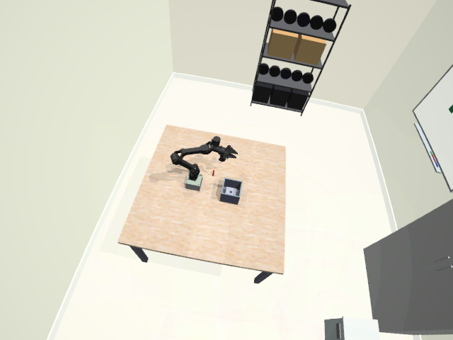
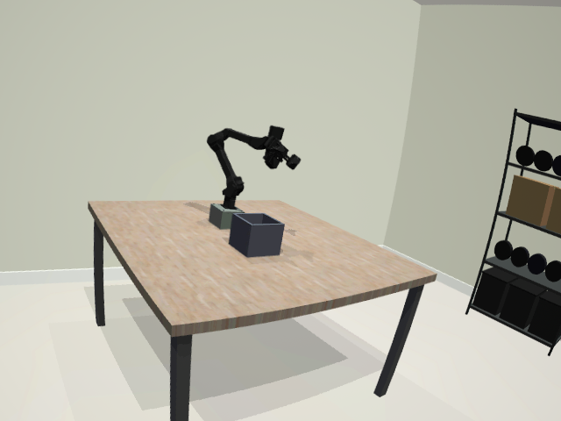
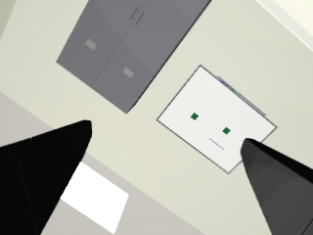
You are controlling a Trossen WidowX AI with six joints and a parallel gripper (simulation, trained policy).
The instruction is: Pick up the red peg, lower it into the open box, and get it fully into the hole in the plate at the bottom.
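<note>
Now: the red peg 180 mm behind my gripper tip, 30 mm to the left of it and 360 mm below it. Also, from my gripper tip: pale plate 20 mm ahead, 130 mm to the right, 360 mm below.
</note>
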